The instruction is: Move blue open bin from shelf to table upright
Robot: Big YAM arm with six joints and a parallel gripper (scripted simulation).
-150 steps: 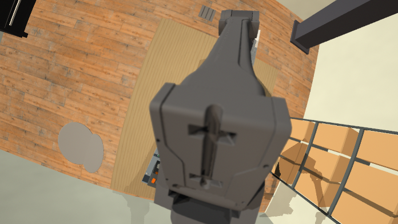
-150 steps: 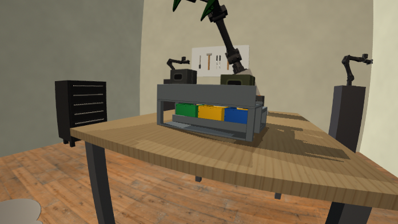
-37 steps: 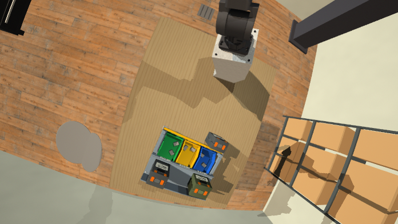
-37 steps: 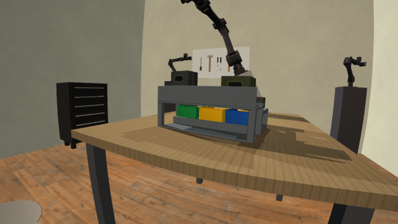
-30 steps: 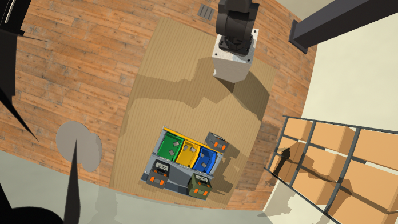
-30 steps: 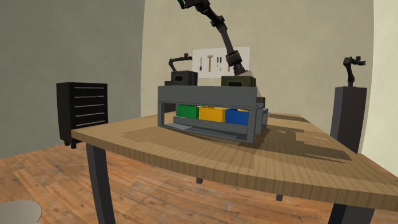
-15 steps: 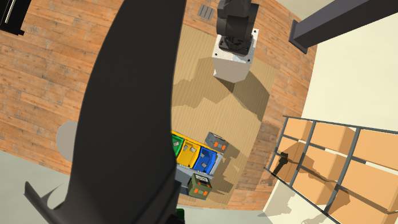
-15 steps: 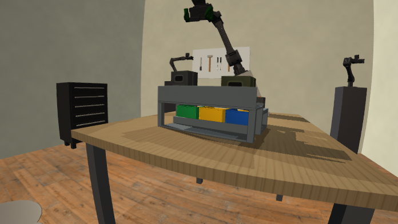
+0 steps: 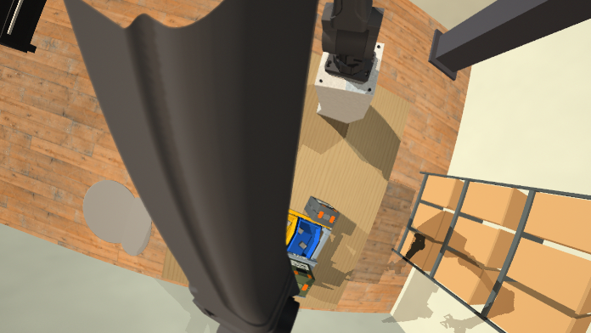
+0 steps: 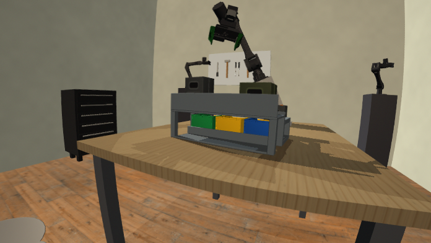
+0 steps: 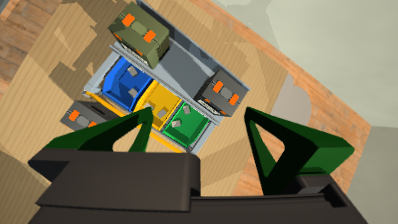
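The yellow rod is 10 cm behind my hand, 8 cm to the left of it and 31 cm below it. The rest, counted from my hand: green bin: 1 cm behind, 4 cm to the right, 32 cm below; black case: 8 cm ahead, 6 cm to the right, 20 cm below; olive case: 11 cm ahead, 17 cm to the left, 22 cm below.
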